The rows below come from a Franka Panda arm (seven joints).
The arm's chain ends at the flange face. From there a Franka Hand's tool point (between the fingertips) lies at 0.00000 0.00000 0.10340 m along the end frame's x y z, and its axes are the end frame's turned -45 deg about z.
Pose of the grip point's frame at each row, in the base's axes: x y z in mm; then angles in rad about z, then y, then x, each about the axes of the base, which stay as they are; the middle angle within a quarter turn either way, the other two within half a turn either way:
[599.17 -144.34 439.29 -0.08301 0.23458 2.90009]
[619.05 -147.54 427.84 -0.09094 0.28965 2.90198]
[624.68 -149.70 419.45 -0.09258 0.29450 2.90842]
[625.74 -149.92 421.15 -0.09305 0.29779 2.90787]
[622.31 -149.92 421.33 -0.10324 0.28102 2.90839]
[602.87 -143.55 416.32 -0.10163 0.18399 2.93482]
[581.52 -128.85 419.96 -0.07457 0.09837 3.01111]
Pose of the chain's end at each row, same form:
[575.14 -120.29 536.94 0.70239 0.23458 2.90009]
[589.52 -124.02 524.10 0.69446 0.28965 2.90198]
[594.67 -126.84 515.72 0.69282 0.29450 2.90842]
[595.40 -127.03 517.31 0.69235 0.29779 2.90787]
[593.63 -126.96 517.98 0.68216 0.28102 2.90839]
[583.95 -122.68 515.81 0.68377 0.18399 2.93482]
[571.36 -115.46 521.99 0.71083 0.09837 3.01111]

